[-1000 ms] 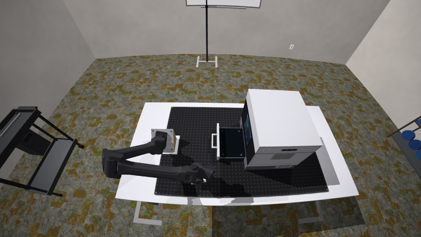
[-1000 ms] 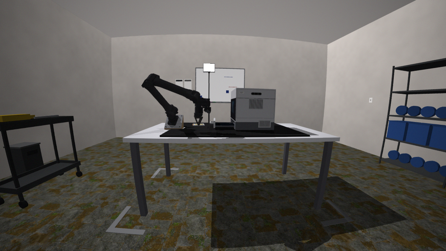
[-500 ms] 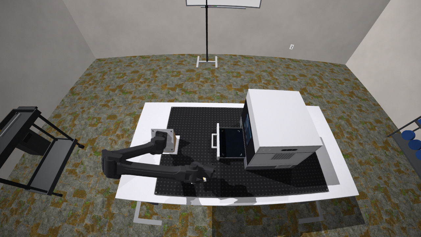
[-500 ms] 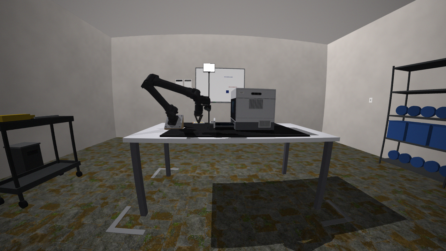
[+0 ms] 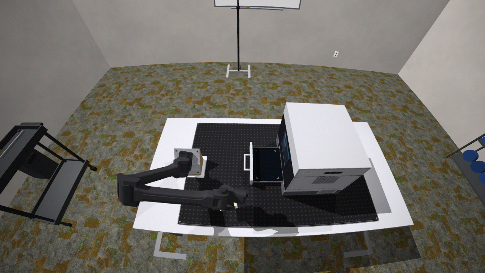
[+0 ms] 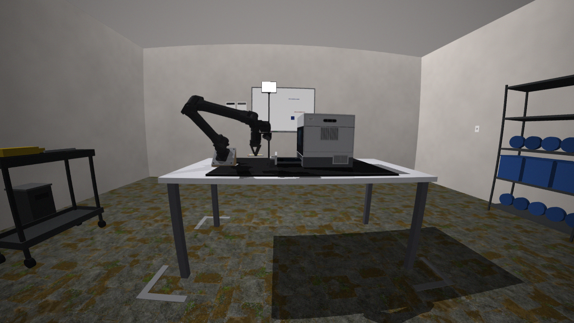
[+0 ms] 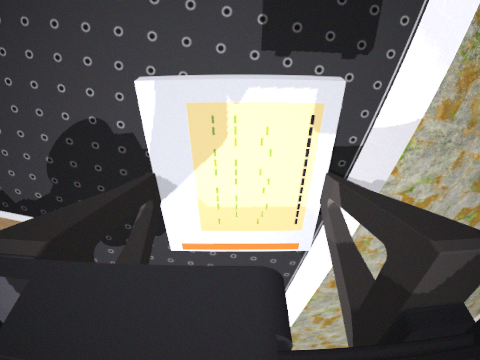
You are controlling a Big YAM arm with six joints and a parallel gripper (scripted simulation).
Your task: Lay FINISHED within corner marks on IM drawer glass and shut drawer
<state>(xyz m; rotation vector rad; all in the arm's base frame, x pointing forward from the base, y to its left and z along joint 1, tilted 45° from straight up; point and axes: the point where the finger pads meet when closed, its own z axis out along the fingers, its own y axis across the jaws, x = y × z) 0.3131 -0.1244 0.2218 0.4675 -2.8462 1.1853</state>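
Right now the imager drawer is 22 cm ahead of my hand, 30 cm to the left of it and 7 cm below it. From my hand the other things lie so: finished cassette: 1 cm behind, 1 cm below.
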